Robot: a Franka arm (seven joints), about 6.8 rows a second.
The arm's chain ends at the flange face. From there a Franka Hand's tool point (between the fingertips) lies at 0.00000 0.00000 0.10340 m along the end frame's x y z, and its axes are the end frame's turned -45 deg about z.
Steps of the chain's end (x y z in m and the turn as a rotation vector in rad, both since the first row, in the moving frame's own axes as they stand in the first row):
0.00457, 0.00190, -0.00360, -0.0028, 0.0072, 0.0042
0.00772, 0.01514, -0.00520, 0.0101, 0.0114, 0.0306
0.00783, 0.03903, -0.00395, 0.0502, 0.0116, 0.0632
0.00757, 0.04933, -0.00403, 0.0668, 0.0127, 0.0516
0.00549, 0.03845, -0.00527, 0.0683, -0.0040, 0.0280
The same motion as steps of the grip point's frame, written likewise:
0.00221, 0.00531, -0.00360, -0.0071, 0.0031, 0.0042
-0.00368, 0.01628, -0.00521, -0.0009, 0.0152, 0.0306
-0.01746, 0.03046, -0.00409, 0.0273, 0.0437, 0.0632
-0.02362, 0.03643, -0.00427, 0.0383, 0.0562, 0.0516
-0.01854, 0.02585, -0.00551, 0.0511, 0.0455, 0.0280

